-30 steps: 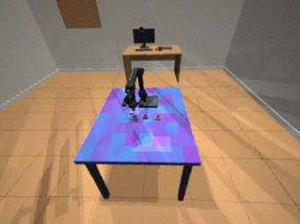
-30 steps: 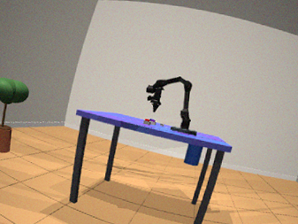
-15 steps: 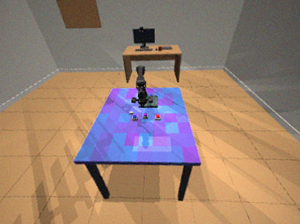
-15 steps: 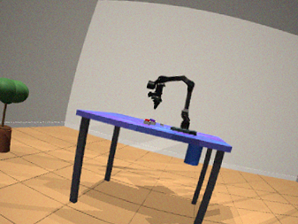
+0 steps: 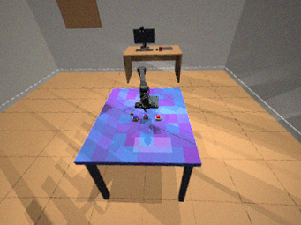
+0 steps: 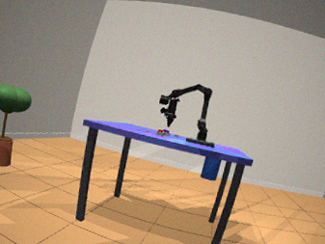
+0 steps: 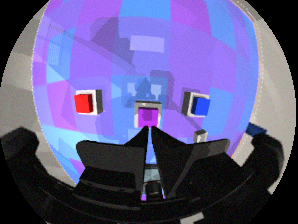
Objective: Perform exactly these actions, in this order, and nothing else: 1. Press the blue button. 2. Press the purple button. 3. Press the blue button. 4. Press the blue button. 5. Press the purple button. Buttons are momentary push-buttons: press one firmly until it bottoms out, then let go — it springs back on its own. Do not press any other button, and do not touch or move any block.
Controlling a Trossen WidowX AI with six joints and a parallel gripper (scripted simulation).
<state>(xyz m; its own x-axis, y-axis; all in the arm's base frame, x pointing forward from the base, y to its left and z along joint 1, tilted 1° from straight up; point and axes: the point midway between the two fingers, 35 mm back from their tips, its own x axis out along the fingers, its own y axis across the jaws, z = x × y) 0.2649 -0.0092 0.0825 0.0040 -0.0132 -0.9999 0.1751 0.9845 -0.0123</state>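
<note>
The purple button lies 40 mm below my gripper tip. The rest, counted from my gripper tip: red button 110 mm to the left, 40 mm below, 40 mm ahead; blue button 100 mm to the right, 40 mm below, 10 mm ahead.
</note>
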